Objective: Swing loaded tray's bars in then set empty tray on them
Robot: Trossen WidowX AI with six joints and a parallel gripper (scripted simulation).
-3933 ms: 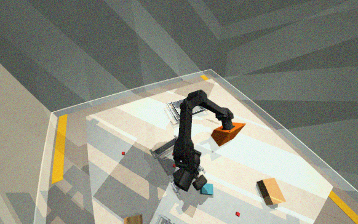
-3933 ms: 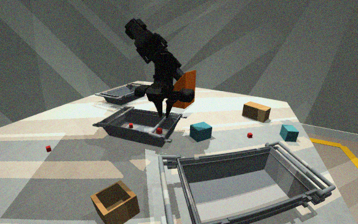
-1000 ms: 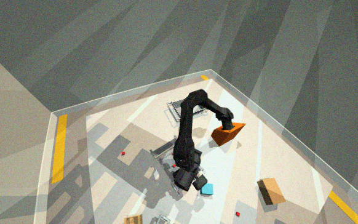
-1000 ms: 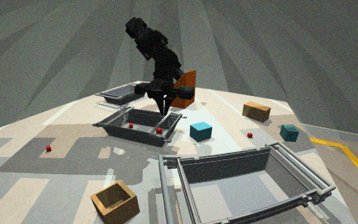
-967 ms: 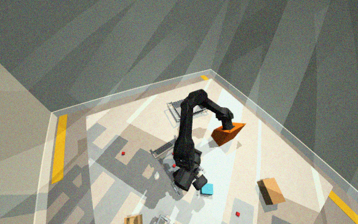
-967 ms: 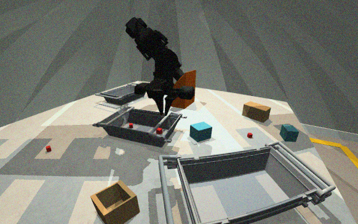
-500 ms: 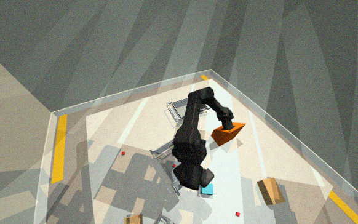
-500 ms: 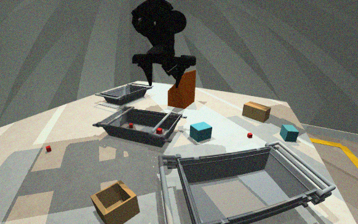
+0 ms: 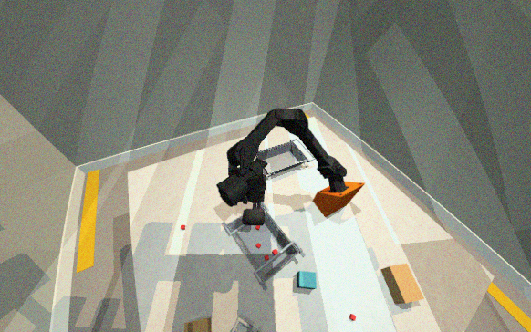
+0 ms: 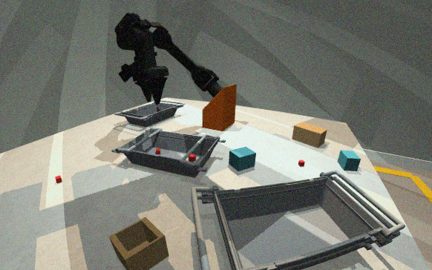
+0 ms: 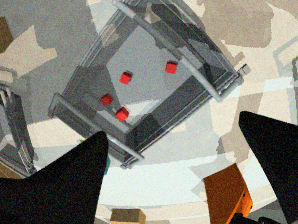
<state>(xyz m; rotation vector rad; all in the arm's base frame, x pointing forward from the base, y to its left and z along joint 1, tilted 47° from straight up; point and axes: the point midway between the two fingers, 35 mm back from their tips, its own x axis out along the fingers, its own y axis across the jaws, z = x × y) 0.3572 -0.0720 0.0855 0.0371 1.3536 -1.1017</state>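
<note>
Now: gripper tip 34 cm past the tray, 24 cm to the left of it and 13 cm above it.
</note>
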